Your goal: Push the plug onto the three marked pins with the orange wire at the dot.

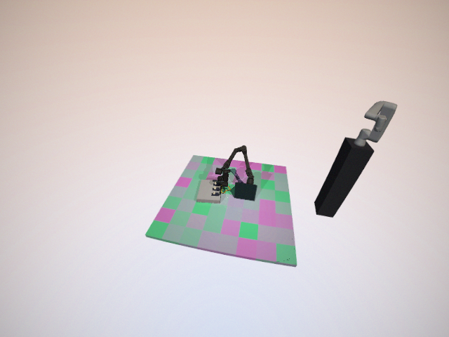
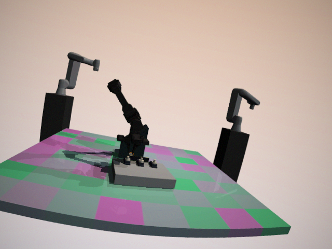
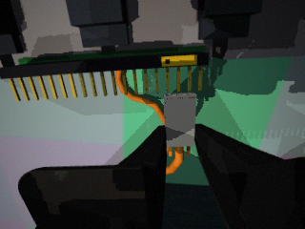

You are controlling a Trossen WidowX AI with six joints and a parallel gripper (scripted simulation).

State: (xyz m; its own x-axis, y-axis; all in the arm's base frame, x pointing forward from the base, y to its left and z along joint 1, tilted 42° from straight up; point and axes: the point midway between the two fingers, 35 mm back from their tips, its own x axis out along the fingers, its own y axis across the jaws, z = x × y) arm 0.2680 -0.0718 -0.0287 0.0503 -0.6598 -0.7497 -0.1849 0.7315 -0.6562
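Now: gripper tip 40 mm short of the yellow band and 10 mm to the right of it. From my gripper tip the other things lie so: pin strip (40 mm ahead, 50 mm to the left, 10 mm below); then grey holder (190 mm ahead, 80 mm to the left, 50 mm below).
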